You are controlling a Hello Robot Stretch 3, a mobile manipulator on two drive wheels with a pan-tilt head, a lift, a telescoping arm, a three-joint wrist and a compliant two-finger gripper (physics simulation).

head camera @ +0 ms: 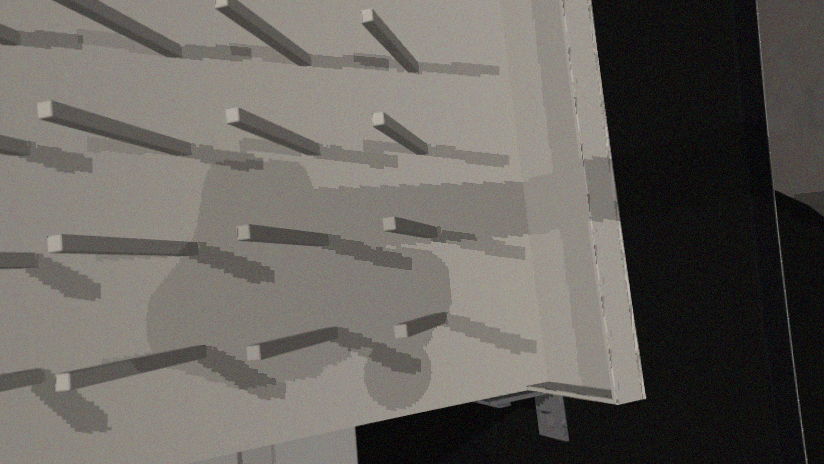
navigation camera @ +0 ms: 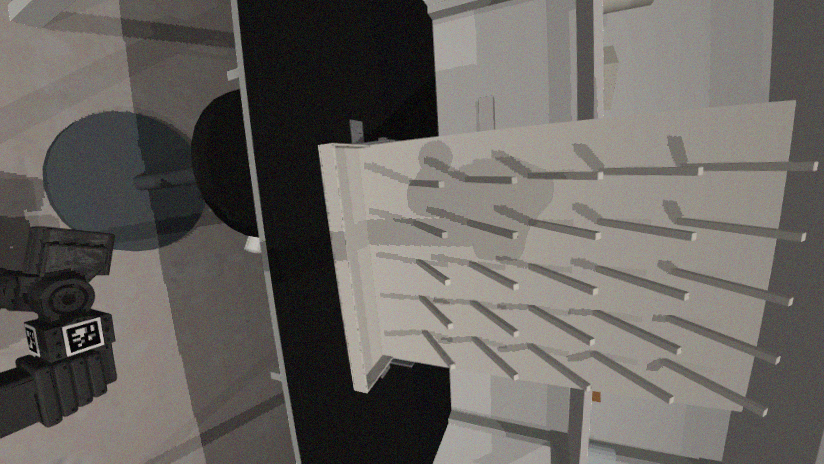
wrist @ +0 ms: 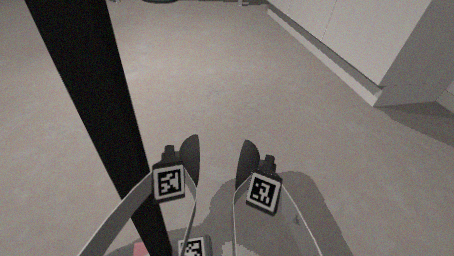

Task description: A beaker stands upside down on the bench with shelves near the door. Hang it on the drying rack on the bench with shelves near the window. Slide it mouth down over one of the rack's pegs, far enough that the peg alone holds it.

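Places are measured from the robot's base along level axes (x ahead, y left, z up), in metres.
Pixels of known places: gripper, fingertip midpoint: (wrist: pixel 219 154).
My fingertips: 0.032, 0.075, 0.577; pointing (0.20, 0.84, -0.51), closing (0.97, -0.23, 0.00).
Note:
Behind a point stands the place of what it marks, as x, y, z.
The drying rack (head camera: pixel 490 288) @(0.080, -0.548, 0.970) (navigation camera: pixel 634 138) @(0.144, -0.540, 1.371) is a pale upright panel with rows of square pegs and a trough along its lower edge. Its pegs (head camera: pixel 282 235) @(0.017, -0.491, 1.178) (navigation camera: pixel 645 172) @(0.092, -0.493, 1.372) stick out toward the cameras; the ones in view are bare. My gripper (wrist: pixel 219 154) @(0.032, 0.075, 0.577) is open, with a gap between its two dark finger pads and floor showing through it. The gripper's fingers do not show in the head or navigation view. The wrist body (navigation camera: pixel 69 296) @(-0.021, -0.151, 0.788) is at the left of the navigation view, over the floor in front of the bench and apart from the rack. The beaker does not show in any view.
The black bench top (head camera: pixel 680 230) @(0.029, -0.381, 0.915) (navigation camera: pixel 288 172) @(0.113, -0.355, 0.915) lies below the rack. A blue-grey round stool seat (navigation camera: pixel 98 190) @(0.141, -0.466, 0.031) and a black round seat (navigation camera: pixel 224 167) @(0.150, -0.440, 0.661) are by the bench's front edge. White cabinets (wrist: pixel 360 40) @(1.040, 1.065, 0.298) stand upper right in the wrist view; a black slab (wrist: pixel 100 90) runs down its left side.

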